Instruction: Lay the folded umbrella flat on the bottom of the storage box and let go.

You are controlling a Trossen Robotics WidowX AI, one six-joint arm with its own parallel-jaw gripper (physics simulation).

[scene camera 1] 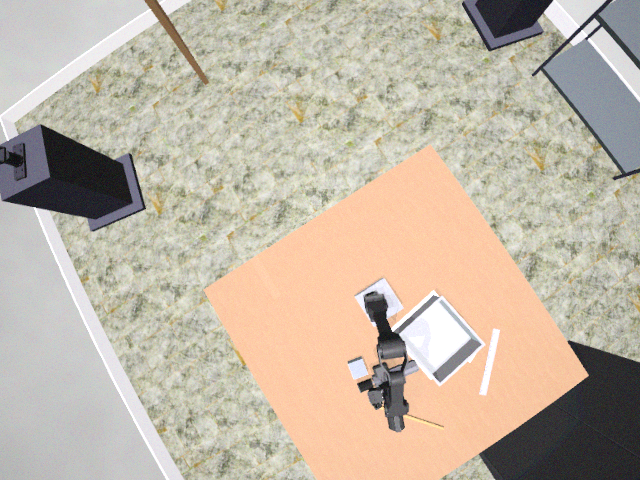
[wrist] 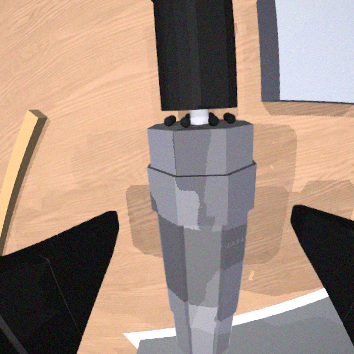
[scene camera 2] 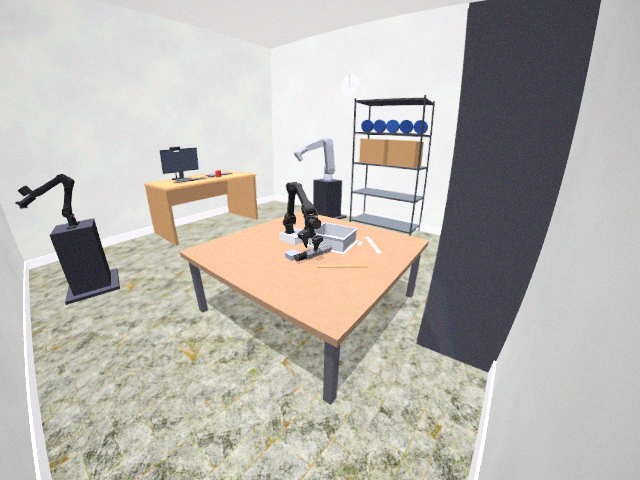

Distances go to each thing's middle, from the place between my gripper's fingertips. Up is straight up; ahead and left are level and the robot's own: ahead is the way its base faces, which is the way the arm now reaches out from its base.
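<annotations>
Small grey-blue block (wrist: 299, 54): 8 cm behind my hand, 9 cm to the right of it, 4 cm below it. Going by their middles, the block is the nearest to my hand of the things named here. Counted from my hand as well, the thin wooden stick (wrist: 32, 124) is 6 cm to the left, 22 cm ahead and 5 cm below, and the white storage box (scene camera 1: 440, 340) is 9 cm behind, 28 cm to the left and 1 cm below. Of the things named here, the box is the farthest from my hand, going by their middles.
</annotations>
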